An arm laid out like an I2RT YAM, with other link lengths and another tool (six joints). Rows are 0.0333 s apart.
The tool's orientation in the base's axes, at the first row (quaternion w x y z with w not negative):
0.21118 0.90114 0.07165 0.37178
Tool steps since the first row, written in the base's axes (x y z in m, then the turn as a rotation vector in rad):
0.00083 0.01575 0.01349 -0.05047 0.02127 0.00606
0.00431 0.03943 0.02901 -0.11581 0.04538 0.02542
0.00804 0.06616 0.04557 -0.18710 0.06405 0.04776
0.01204 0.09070 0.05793 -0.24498 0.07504 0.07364
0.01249 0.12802 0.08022 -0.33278 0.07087 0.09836
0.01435 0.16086 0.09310 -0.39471 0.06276 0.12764
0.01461 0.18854 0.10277 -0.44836 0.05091 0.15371
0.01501 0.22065 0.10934 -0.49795 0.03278 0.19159
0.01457 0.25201 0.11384 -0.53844 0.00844 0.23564
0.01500 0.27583 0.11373 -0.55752 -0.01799 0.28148
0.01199 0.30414 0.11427 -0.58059 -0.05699 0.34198
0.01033 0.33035 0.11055 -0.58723 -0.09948 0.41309
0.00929 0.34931 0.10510 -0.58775 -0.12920 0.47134
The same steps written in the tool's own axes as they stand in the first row. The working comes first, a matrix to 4 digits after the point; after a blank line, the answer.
The tool's axes in the first row as the columns of a matrix, in the base's axes (used below as rounded here):
0.7133 -0.0279 0.7003
0.2862 -0.9005 -0.3273
0.6398 0.4339 -0.6344

0.01373 -0.00835 -0.01313 -0.02604 -0.01512 -0.04615
0.03292 -0.02304 -0.02829 -0.05336 -0.02660 -0.11208
0.05383 -0.04003 -0.04493 -0.08457 -0.03173 -0.18229
0.07161 -0.05688 -0.05801 -0.10615 -0.02879 -0.24284
0.09687 -0.08082 -0.08405 -0.15416 -0.01186 -0.31864
0.11584 -0.10486 -0.10166 -0.18192 0.00988 -0.37793
0.13013 -0.12560 -0.11668 -0.20690 0.03336 -0.42816
0.14381 -0.15167 -0.13107 -0.22323 0.06751 -0.48099
0.15535 -0.17795 -0.14450 -0.23089 0.10967 -0.52932
0.16241 -0.19946 -0.15192 -0.22274 0.15389 -0.56311
0.16871 -0.22463 -0.16364 -0.21165 0.21590 -0.60489
0.17264 -0.24980 -0.17102 -0.18305 0.28521 -0.64074
0.17384 -0.26921 -0.17450 -0.15466 0.33726 -0.66833

